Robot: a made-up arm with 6 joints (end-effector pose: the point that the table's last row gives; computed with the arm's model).
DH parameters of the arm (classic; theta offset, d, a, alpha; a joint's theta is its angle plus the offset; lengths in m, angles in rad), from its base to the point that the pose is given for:
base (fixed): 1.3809 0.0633 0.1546 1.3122
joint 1: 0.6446 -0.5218 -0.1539 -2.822
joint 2: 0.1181 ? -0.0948 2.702
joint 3: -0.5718 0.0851 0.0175 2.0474
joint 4: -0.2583 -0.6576 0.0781 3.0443
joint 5: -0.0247 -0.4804 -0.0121 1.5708
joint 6: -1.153 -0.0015 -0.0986 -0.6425
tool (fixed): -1.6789 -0.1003 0 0
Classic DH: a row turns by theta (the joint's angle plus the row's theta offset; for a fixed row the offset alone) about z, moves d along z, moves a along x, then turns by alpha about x.
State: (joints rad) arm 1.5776 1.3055 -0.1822 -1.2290 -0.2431 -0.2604
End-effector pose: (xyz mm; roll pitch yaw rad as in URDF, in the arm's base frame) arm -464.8 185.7 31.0 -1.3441 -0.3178 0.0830
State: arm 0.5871 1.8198 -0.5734 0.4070 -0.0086 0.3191
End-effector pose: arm -425.4 354.9 -155.8 -0.9603 -1.3062 -1.8018
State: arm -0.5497 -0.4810 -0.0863 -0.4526 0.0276 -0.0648
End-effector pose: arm -450.5 -5.9 148.6 -1.4749 0.2142 -0.6567
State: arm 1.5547 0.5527 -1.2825 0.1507 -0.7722 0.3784
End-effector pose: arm -391.3 416.4 -76.7 -0.9863 0.3305 -1.9554
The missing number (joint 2, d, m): 0.0405
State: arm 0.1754 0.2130 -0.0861 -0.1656 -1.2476 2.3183
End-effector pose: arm -401.6 224.5 -147.1 1.1992 0.3809 -0.2606
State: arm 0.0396 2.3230 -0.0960 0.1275 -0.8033 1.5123
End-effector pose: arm -462.4 161.6 -212.4 -1.3170 -1.0095 -0.5075
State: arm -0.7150 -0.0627 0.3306 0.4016 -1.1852 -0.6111
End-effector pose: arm -406.6 234.2 195.8 -1.4119 -0.5160 -2.6609
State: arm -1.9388 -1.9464 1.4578 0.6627 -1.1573 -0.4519
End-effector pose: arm -673.5 -86.3 250.7 -2.5067 1.0023 -2.9577
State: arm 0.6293 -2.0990 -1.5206 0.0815 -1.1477 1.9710
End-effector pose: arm -362.9 311.9 -76.7 2.8449 0.7580 1.3142
